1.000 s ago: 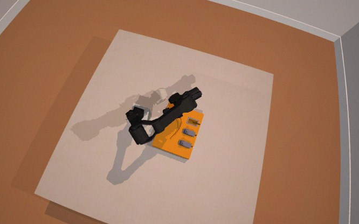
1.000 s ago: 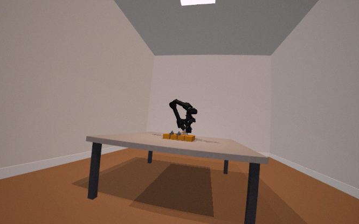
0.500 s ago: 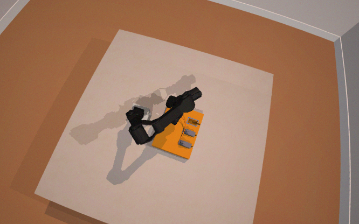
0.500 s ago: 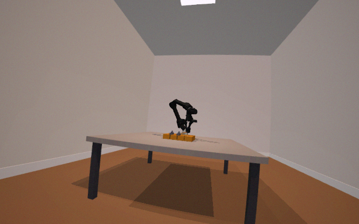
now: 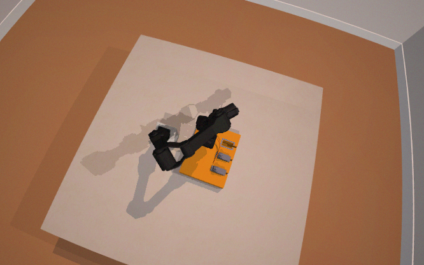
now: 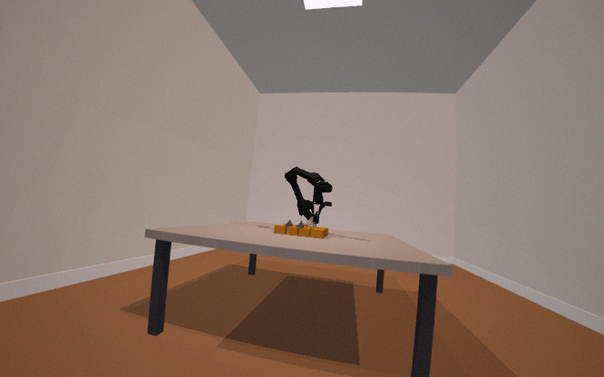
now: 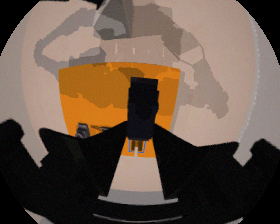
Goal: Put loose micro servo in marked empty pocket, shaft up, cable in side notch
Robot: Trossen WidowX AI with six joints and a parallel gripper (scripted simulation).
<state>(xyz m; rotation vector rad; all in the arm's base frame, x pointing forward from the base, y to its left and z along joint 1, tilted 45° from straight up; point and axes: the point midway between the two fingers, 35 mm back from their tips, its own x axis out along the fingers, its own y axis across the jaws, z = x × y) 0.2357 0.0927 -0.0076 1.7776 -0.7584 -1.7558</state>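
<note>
Now: gripper tip 100 mm above the orange deck, 70 mm to the left of it and 20 mm past it.
</note>
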